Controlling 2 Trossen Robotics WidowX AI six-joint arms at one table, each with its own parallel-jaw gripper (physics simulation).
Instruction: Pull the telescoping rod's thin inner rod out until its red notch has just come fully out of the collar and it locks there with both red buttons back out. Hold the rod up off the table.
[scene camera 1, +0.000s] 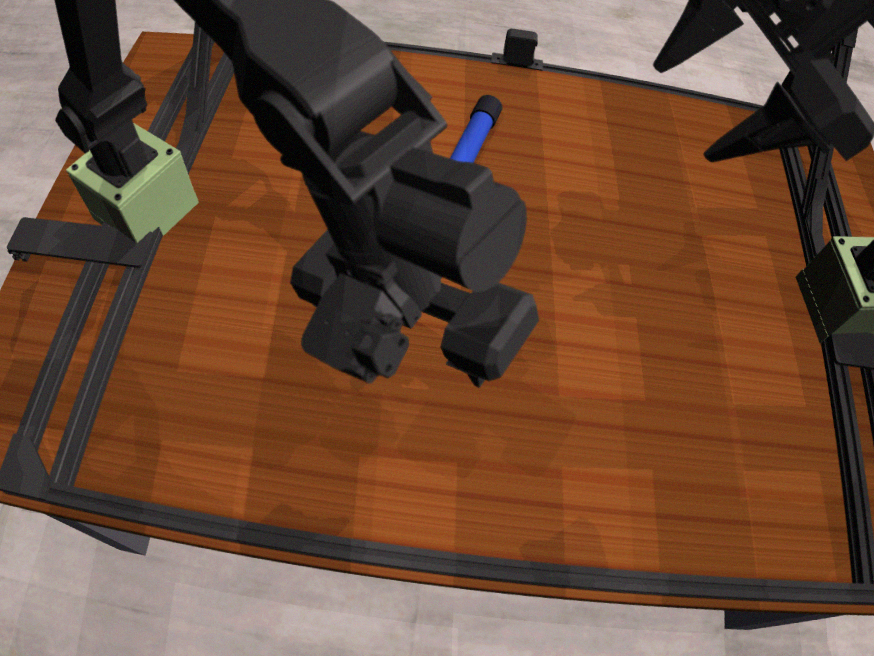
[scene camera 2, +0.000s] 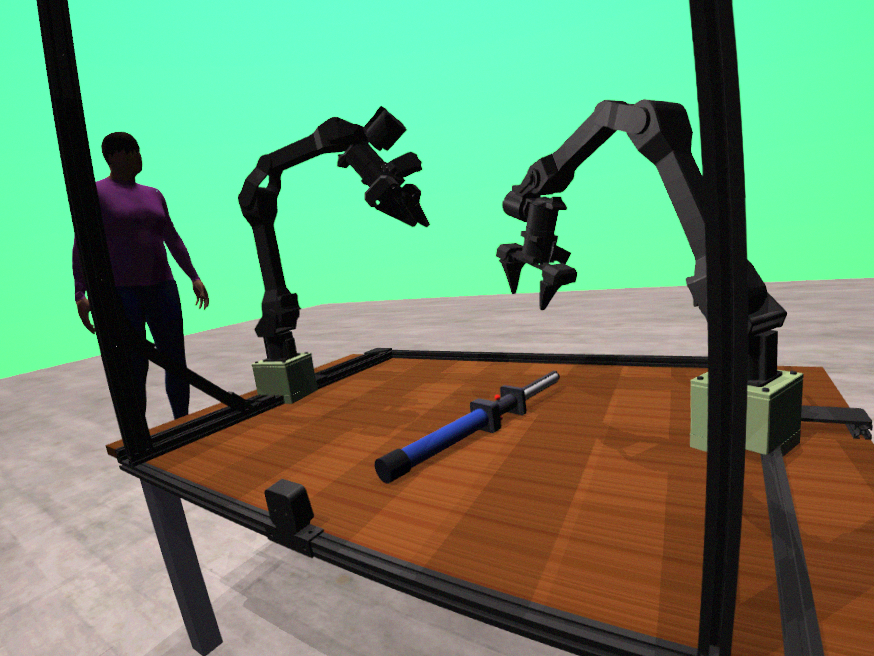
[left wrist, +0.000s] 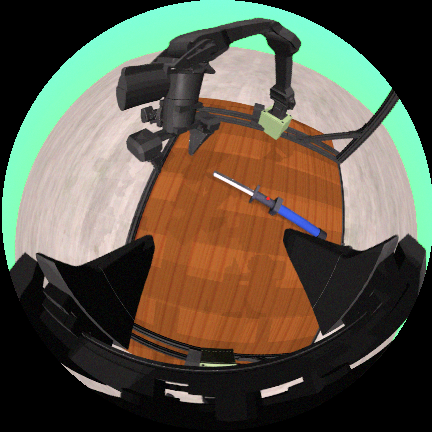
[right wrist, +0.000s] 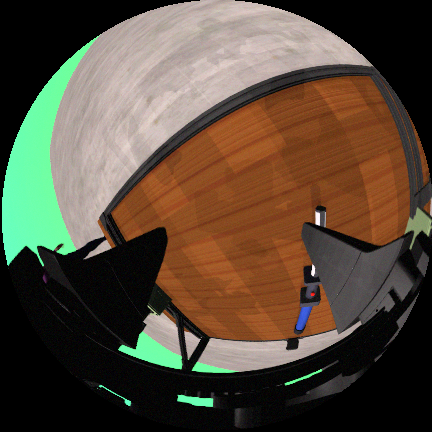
Scene:
right gripper: scene camera 1; scene camera 2; left wrist 174, 162; right wrist 236, 232
telescoping rod: scene camera 1 488, 108; scene camera 2 485, 415; left wrist; right wrist
same spot on right gripper: (scene camera 1: 453, 292) = (scene camera 2: 518, 256)
same spot on telescoping rod: (right wrist: 306, 301) = (left wrist: 274, 204)

